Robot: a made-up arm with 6 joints.
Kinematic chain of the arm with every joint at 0, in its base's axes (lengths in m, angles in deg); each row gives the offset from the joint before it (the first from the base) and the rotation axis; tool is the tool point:
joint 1: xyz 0 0 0.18 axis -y
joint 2: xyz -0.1 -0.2 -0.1 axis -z
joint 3: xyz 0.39 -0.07 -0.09 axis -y
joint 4: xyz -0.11 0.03 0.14 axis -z
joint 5: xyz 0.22 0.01 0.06 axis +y
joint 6: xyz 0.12 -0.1 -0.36 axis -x
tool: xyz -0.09 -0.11 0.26
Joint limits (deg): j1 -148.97..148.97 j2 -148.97..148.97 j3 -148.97..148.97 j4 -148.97..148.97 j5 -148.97..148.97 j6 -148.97..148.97
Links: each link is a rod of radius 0.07 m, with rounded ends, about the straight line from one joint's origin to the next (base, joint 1, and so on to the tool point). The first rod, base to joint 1, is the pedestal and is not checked.
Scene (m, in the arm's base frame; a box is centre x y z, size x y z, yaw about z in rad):
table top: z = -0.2
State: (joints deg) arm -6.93 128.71 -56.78 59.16 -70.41 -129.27
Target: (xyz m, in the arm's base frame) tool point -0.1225 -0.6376 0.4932
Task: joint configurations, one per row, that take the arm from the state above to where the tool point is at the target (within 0.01 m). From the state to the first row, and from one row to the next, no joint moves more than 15 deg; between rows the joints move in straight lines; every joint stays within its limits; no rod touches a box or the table.
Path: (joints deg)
1: -10.49 115.72 -62.33 61.96 -62.01 -124.95
2: -14.04 102.73 -67.88 64.76 -53.61 -120.63
3: -17.60 89.74 -73.43 67.56 -45.22 -116.31
4: -21.16 76.75 -78.99 70.35 -36.82 -111.99
5: -24.71 63.76 -84.54 73.15 -28.42 -107.67
6: -28.27 50.76 -90.09 75.95 -20.02 -103.35
7: -31.82 37.77 -95.64 78.75 -11.63 -99.03

